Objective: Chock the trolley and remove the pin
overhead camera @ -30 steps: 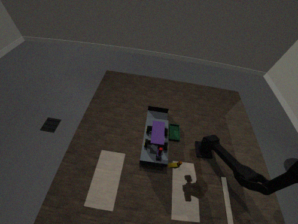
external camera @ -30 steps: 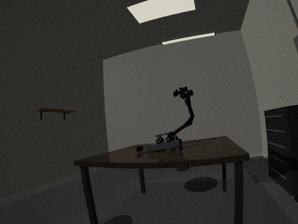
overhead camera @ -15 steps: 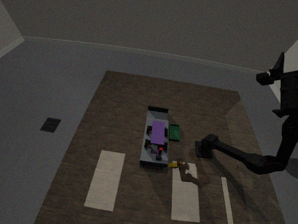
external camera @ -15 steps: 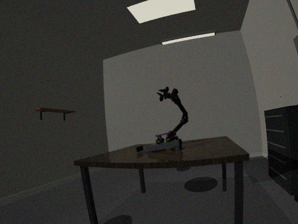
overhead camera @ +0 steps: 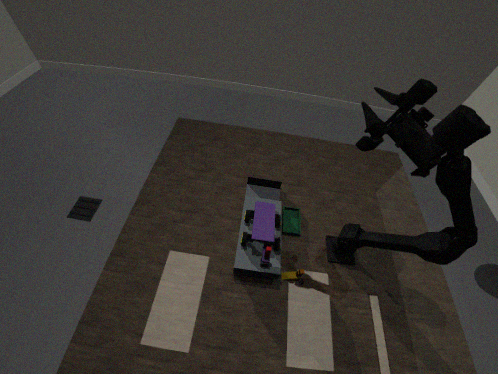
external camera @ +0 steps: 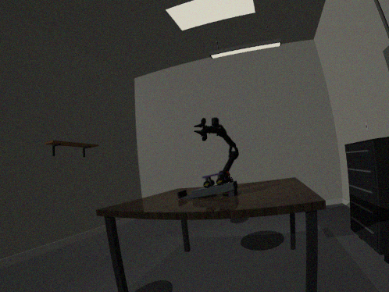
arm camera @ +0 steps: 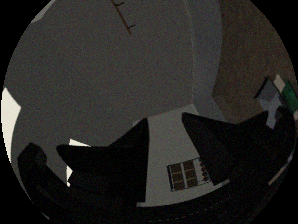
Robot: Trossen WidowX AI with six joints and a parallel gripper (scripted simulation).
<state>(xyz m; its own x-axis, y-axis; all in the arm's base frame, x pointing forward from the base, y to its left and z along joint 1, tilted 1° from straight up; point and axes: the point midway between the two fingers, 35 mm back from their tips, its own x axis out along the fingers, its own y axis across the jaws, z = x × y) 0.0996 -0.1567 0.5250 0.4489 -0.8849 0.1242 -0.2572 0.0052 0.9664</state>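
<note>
My gripper tip is now 90 mm short of the yellow chock, 290 mm to the right of it and 520 mm above it. Round my gripper tip: red-headed stop pin: 200 mm ahead, 260 mm to the left, 400 mm below; dark raised ramp end: 170 mm ahead, 100 mm to the right, 510 mm below; purple trolley: 200 mm ahead, 160 mm to the left, 420 mm below.
</note>
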